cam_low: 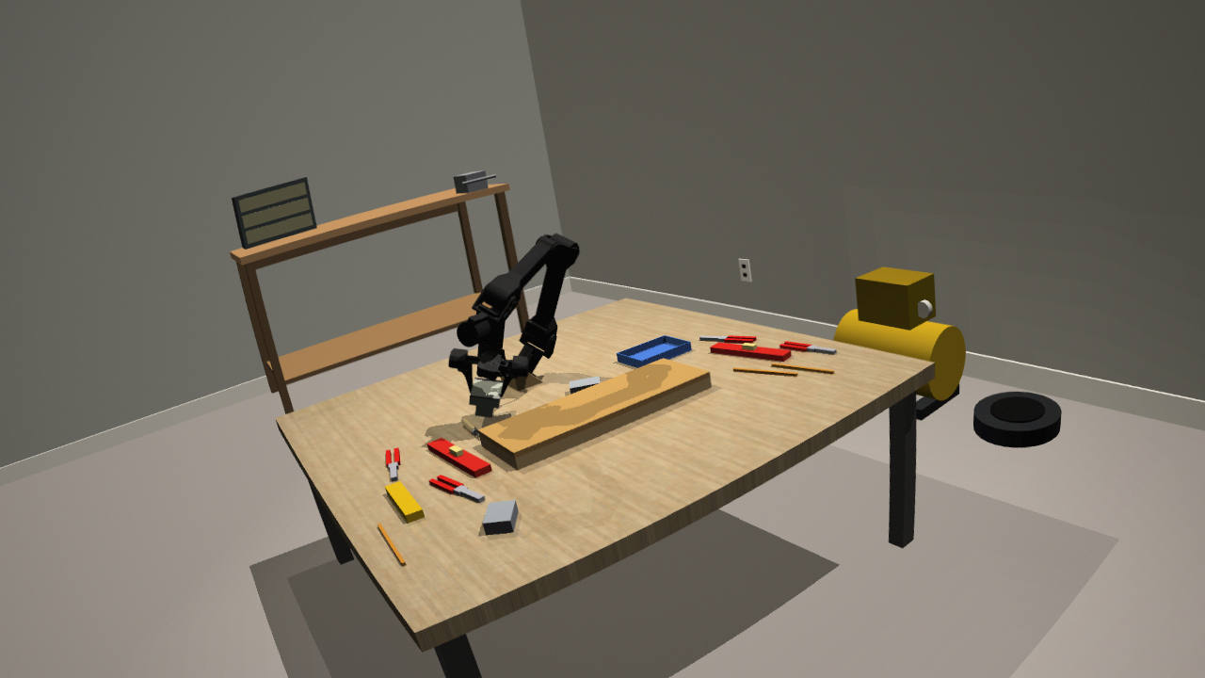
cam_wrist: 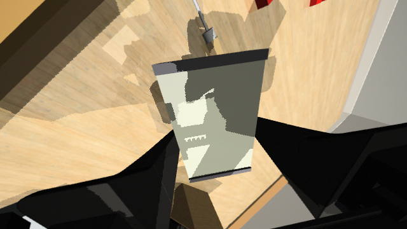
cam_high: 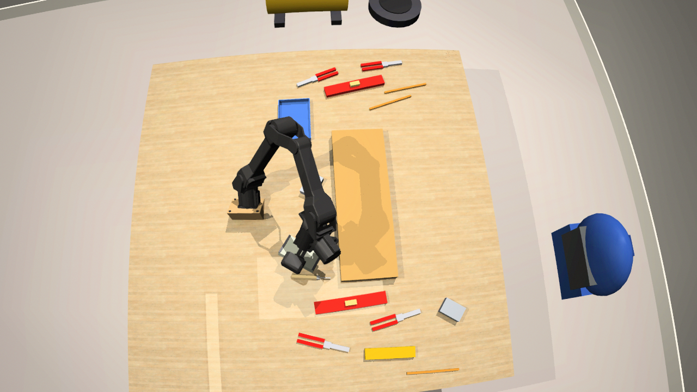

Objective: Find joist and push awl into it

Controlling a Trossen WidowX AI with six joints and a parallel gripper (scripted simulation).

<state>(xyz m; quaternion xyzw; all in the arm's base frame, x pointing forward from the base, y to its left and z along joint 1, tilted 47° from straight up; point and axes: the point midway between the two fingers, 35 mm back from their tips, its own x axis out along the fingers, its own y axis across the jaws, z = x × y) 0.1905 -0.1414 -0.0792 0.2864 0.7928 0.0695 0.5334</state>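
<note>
Right now my gripper tip is 60 mm to the left of the awl, 60 mm above it and 50 mm short of it. From my gripper tip the other things lie so: yellow block 300 mm to the right, 290 mm ahead, 60 mm below; stud finder 20 mm below, 20 mm behind; blue tray 500 mm to the left, 60 mm behind, 50 mm below.
</note>
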